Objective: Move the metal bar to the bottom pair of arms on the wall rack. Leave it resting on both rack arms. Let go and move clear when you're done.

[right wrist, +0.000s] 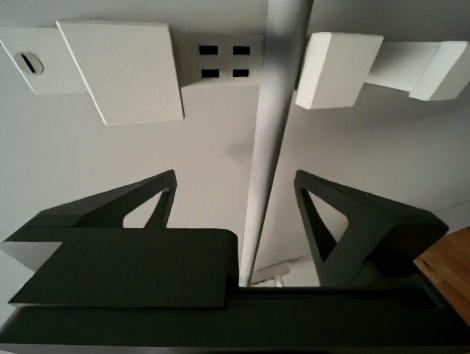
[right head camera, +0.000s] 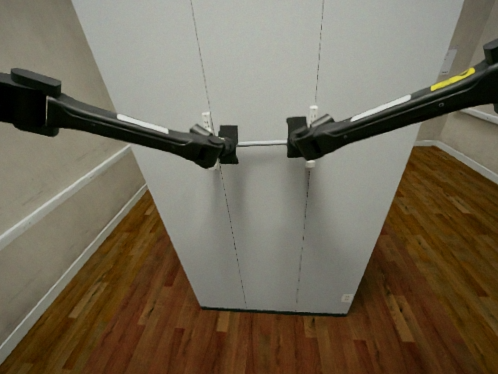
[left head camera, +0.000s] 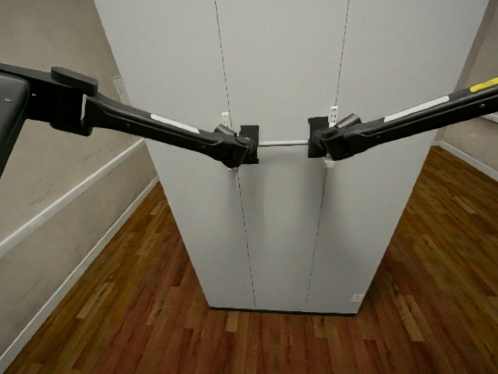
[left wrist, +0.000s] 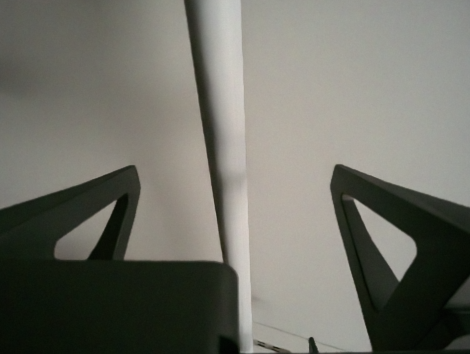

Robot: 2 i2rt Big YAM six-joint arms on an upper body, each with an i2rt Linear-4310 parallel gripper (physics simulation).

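The metal bar [left head camera: 283,143] [right head camera: 262,143] [left wrist: 220,100] [right wrist: 280,75] runs level across the wall between the rack's two uprights. In the right wrist view it lies against the upper side of the middle rack arm [right wrist: 340,70]; the bottom arm [right wrist: 442,72] is beyond it at the right, bare. My left gripper [left head camera: 254,145] [right head camera: 232,145] [left wrist: 235,175] is open, its fingers on either side of the bar's line, not touching it. My right gripper [left head camera: 314,137] [right head camera: 294,137] [right wrist: 235,176] is open, the bar passing between its fingertips, apart from both. The bar's contact at the left rack is hidden.
The left rack upright [left head camera: 225,119] [right head camera: 206,119] and right rack upright [left head camera: 333,116] [right head camera: 313,115] show behind my wrists. The wide top arm [right wrist: 122,72] sticks out at the left of the right wrist view. A grey wall panel [left head camera: 280,225] [right head camera: 265,225] stands behind.
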